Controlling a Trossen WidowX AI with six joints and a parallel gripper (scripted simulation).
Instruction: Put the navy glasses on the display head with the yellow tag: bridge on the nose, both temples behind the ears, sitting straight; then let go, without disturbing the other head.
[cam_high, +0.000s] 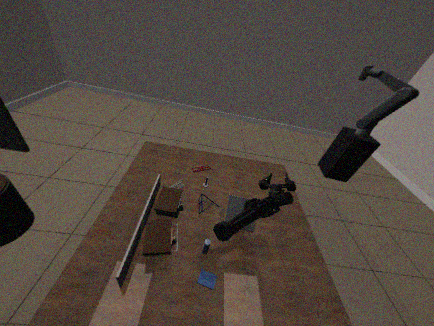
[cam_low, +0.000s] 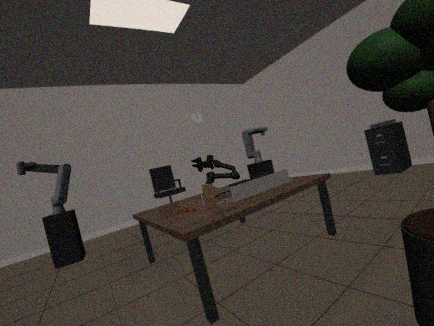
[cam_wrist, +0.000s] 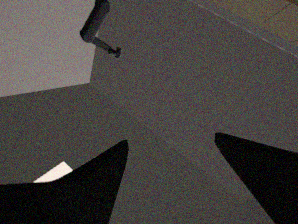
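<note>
My gripper tip is 390 mm short of the round base, 330 mm above it and 120 mm to the left of it. The rest, counted from my gripper tip: grey panel: 670 mm ahead, 300 mm below, 270 mm to the left; blue square: 470 mm to the left, 350 mm below, 280 mm ahead.
</note>
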